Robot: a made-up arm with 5 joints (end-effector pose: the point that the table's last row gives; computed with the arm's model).
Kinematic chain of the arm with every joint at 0, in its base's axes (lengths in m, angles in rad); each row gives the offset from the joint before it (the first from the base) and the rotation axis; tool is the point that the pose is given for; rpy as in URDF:
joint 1: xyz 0.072 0 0.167 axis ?
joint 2: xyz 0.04 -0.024 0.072 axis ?
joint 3: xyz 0.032 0 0.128 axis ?
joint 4: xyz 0.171 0 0.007 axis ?
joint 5: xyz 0.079 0.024 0 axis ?
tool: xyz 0 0 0 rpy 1.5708 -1.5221 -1.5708
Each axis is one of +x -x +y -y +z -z.
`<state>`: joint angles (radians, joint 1 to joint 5).
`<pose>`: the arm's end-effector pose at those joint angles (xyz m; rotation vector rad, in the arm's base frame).
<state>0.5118 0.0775 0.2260 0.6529 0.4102</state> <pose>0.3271 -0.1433 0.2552 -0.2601 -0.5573 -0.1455</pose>
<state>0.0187 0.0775 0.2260 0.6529 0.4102</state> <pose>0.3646 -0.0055 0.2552 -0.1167 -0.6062 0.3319</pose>
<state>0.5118 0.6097 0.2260 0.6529 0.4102</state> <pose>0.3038 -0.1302 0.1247 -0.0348 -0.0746 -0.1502</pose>
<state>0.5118 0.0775 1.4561 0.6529 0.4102</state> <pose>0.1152 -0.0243 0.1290 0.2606 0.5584 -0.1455</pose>
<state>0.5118 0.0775 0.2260 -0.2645 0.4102</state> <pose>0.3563 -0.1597 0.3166 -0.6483 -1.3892 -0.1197</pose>
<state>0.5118 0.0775 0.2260 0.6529 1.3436</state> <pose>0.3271 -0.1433 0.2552 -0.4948 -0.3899 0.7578</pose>
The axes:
joint 1: -z
joint 2: +y
joint 3: +y
joint 4: +y
joint 5: -x

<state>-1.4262 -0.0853 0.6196 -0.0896 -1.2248</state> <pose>0.1128 0.2801 0.2542 1.0997 -0.2470 0.1362</pose>
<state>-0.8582 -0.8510 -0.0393 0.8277 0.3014</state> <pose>0.1674 0.1104 0.4897 0.5076 -1.6251 0.8433</pose>
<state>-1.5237 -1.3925 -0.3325 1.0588 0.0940</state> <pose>0.0696 -0.0513 0.5099 1.6011 -1.7563 0.8158</pose>
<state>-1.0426 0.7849 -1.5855 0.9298 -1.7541</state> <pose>0.2461 0.2984 0.4244 1.4554 -0.2171 -0.6215</pose>
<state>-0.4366 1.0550 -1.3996 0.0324 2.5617</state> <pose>0.4353 0.1695 0.3629 -2.1128 -1.2453 1.7773</pose>
